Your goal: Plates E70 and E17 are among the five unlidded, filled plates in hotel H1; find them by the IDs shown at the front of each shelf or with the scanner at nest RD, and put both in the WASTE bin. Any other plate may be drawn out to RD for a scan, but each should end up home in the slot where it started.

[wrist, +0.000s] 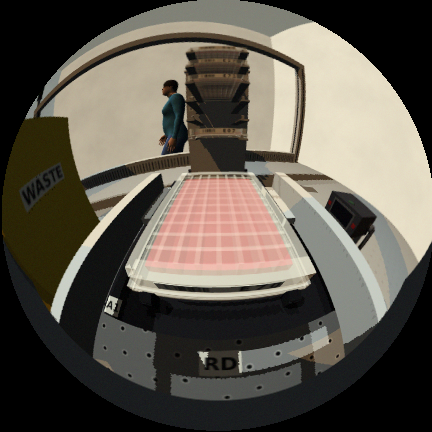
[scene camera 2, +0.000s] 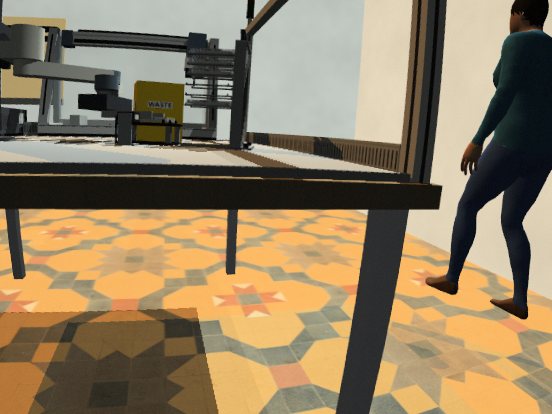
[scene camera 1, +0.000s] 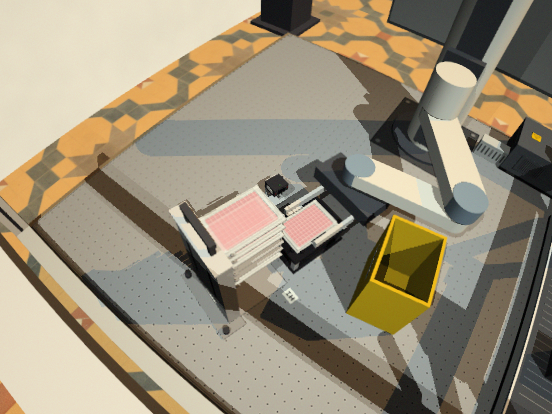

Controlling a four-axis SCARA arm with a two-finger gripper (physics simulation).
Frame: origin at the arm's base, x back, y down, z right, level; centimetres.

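Where they show: gripper, fingertip midpoint: (wrist: 217,180) (scene camera 2: 158,116) (scene camera 1: 299,227).
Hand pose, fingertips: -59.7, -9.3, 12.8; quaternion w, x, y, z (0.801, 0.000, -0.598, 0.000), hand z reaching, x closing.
Each offset is from my fingertips to the top centre of the thing, as dx, dy, dz. "spot": to the spot under its first point.
My gripper (scene camera 1: 302,227) (wrist: 217,180) is shut on a filled pink plate {+2.3, +0.4, -0.7} (scene camera 1: 312,223) (wrist: 220,240), held level at nest RD {+7.3, -0.4, +12.1} (scene camera 2: 124,129) (wrist: 215,320). I cannot tell whether the plate touches the nest. Its front ID is not readable. Hotel H1 (scene camera 1: 229,292) (scene camera 2: 240,95) (wrist: 217,155) stands beyond the nest. In the wrist view its lowest visible label {spot: -8.4, -4.1, +4.0} (wrist: 227,131) reads E07. Several plates sit in the upper shelves, with blurred labels, and a gap lies between them and the E07 plate. A pink plate {-14.7, -18.8, +4.3} (scene camera 1: 242,217) shows on top. The yellow WASTE bin {+1.0, -12.0, -23.8} (scene camera 1: 380,306) (scene camera 2: 160,92) (wrist: 30,155) stands beside the nest.
The black scanner {spot: +6.4, -0.3, +11.4} (scene camera 1: 276,185) (wrist: 352,215) stands beside the nest, on the side away from the bin. An H1 tag {-12.1, +8.0, -6.6} (scene camera 1: 290,295) lies on the table near the hotel. A person (scene camera 2: 525,90) (wrist: 173,112) is beyond the table frame.
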